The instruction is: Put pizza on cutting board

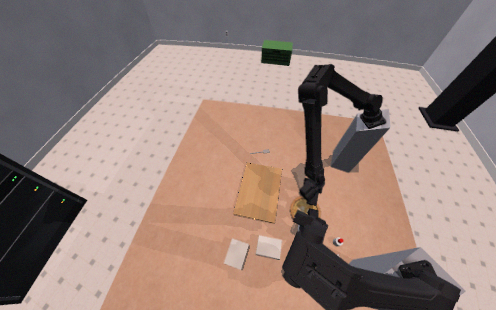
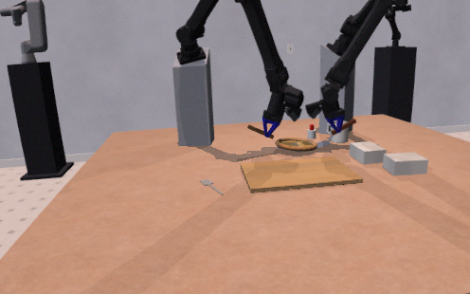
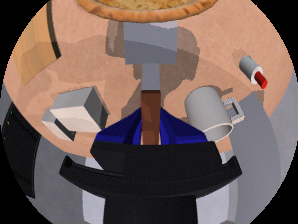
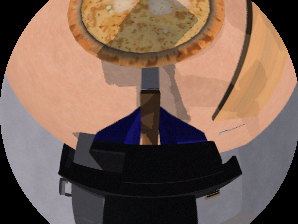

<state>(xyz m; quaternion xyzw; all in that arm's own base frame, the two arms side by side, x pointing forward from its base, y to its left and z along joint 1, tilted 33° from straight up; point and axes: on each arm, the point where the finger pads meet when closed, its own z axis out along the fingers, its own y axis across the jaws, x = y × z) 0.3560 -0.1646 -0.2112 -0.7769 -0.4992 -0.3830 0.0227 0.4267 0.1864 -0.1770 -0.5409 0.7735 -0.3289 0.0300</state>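
My left gripper is now 3 cm to the left of the turner and 2 cm above it. Round my left hand: wooden cutting board: 26 cm ahead, 27 cm to the right, 7 cm below; then pizza: 2 cm behind, 18 cm to the right, 5 cm below; then red-capped bottle: 19 cm behind, 4 cm to the right, 4 cm below.
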